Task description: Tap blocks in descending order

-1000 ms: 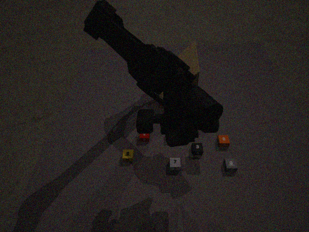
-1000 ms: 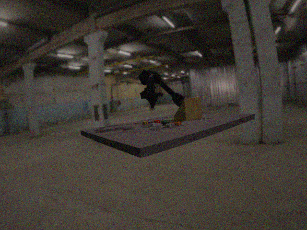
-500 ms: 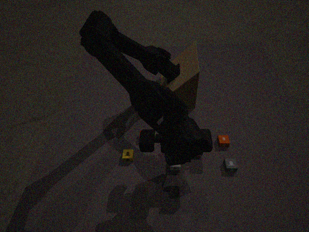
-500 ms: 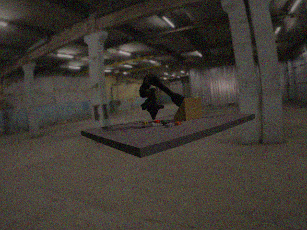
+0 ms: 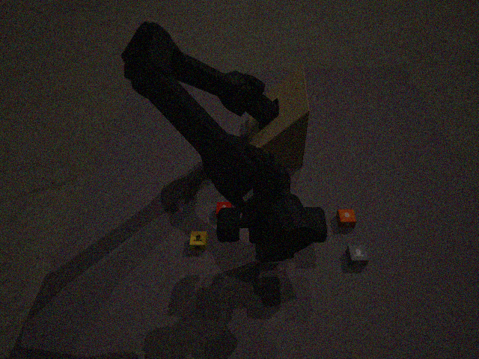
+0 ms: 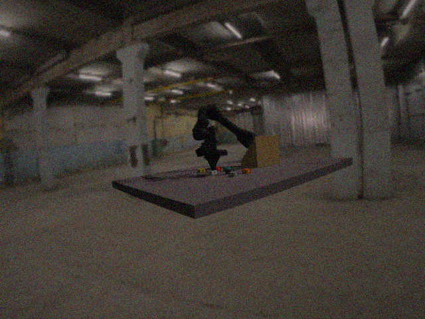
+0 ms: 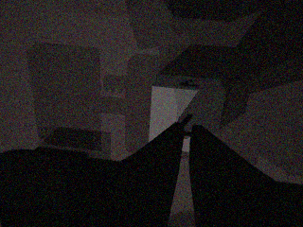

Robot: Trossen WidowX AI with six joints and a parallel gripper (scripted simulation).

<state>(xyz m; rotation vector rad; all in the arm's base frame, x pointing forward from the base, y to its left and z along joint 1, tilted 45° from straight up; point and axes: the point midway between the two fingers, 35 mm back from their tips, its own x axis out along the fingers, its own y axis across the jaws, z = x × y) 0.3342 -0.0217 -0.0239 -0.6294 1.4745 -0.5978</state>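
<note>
My gripper tip is 1 cm above the white block. Round my gripper tip: green block (10 cm behind, 1 cm to the right, 1 cm below); then red block (10 cm to the right, 10 cm behind, 1 cm below); then black block (7 cm to the left, 5 cm behind, 1 cm below).
</note>
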